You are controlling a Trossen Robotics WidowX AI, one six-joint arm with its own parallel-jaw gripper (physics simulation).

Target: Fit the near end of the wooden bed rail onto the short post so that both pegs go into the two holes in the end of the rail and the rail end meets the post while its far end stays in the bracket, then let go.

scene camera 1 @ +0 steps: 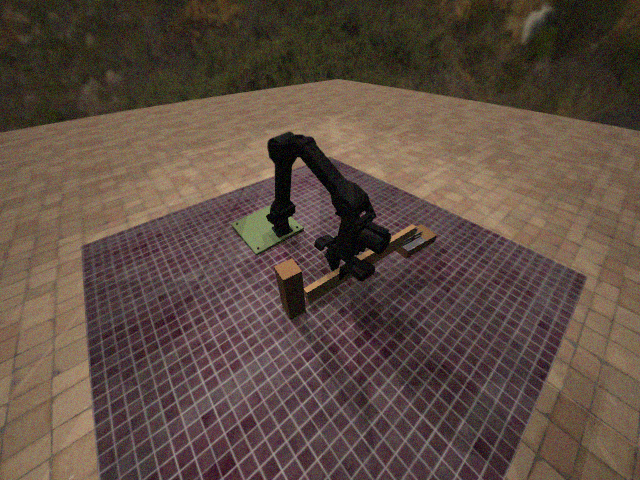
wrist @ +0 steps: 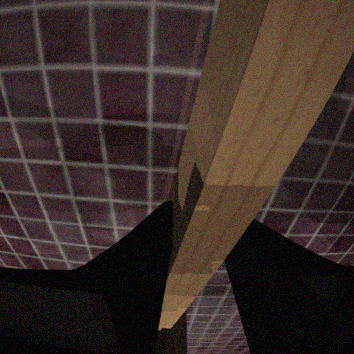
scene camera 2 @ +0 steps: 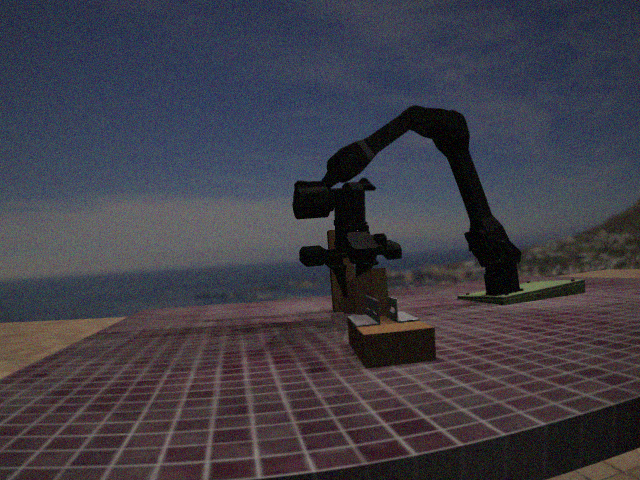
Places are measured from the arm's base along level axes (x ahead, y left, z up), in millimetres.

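Pixels of known places: gripper, fingertip midpoint: (scene camera 1: 337, 277) (wrist: 194, 209); arm's base at its link origin: (scene camera 1: 282, 229) (scene camera 2: 504, 292).
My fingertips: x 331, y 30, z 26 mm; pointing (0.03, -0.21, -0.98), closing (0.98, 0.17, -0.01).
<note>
For each thing: its top centre in the pictures, then the offset to it from my fingertips. "pt": a spot on its surface instead. Level surfaces: height alone.
- short post at a spot on its surface: (wrist: 172, 341) pt 14 mm ahead, 129 mm right, 24 mm up
- metal bracket at its top centre: (scene camera 2: 379, 296) (scene camera 1: 411, 233) 1 mm back, 321 mm left, 24 mm up
- low wooden block at its top centre: (scene camera 2: 385, 322) (scene camera 1: 414, 236) 1 mm back, 351 mm left, 6 mm down
- purple tiled mat at its surface level: 42 mm down
The wooden rail (scene camera 1: 323, 283) (scene camera 2: 375, 285) (wrist: 270, 125) runs from beside the short post (scene camera 1: 291, 290) (wrist: 172, 341) to the metal bracket (scene camera 1: 412, 243) (scene camera 2: 394, 310). Its far end is at the bracket, between the upright plates as far as shows. Its near end is close beside the post; whether they touch cannot be told. The pegs and holes are hidden. My gripper (scene camera 1: 339, 269) (scene camera 2: 354, 279) (wrist: 194, 209) points down and is shut on the rail, one finger on each side, between its middle and the near end.
The bracket stands on a low wooden block (scene camera 1: 428, 235) (scene camera 2: 395, 347). The arm's base stands on a green plate (scene camera 1: 253, 235) (scene camera 2: 558, 290), behind the post in scene camera 1. All stand on a purple tiled mat (scene camera 1: 206, 361) (scene camera 2: 170, 392).
</note>
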